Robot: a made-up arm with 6 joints.
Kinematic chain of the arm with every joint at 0, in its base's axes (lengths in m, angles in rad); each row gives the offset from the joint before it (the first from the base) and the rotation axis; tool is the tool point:
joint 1: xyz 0 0 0.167 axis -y
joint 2: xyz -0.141 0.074 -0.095 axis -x
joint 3: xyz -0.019 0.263 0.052 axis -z
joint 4: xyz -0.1 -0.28 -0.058 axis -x
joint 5: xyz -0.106 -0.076 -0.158 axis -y
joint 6: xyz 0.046 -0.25 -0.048 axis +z
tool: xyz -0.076 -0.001 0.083
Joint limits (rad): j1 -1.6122..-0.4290 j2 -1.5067..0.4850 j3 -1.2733..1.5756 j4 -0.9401..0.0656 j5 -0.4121..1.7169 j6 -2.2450..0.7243
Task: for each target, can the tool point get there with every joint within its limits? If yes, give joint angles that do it. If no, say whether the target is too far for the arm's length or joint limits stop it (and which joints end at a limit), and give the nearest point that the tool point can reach.
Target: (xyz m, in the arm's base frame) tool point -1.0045 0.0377 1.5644
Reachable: no: too far | nearest point -0.5467 0.2118 0.9275 | short by 0.803 m
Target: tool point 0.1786 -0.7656 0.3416
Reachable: no: joint limits stop it (at a limit: joint 1, joint 2, joint 4, joint 6) | nearest point -0.0101 -0.3897 0.3413 | short by 0.421 m
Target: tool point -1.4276 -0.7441 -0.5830
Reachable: no: too far | nearest point -0.7300 -0.0791 -0.0051 | short by 1.124 m
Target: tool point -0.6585 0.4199 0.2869
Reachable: yes | joints -0.6156 -0.2195 1.1280 -0.7421 1.1053 -1.4239
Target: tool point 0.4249 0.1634 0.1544
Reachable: no: joint limits stop it (at a limit: joint 1, joint 2, joint 3, joint 4, joint 6) | nearest point 0.2631 0.2000 -0.0708 | short by 0.280 m
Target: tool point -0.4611 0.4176 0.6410
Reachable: yes | joints -1.1296 -0.8091 0.7819 -0.7250 0.9017 -0.2083
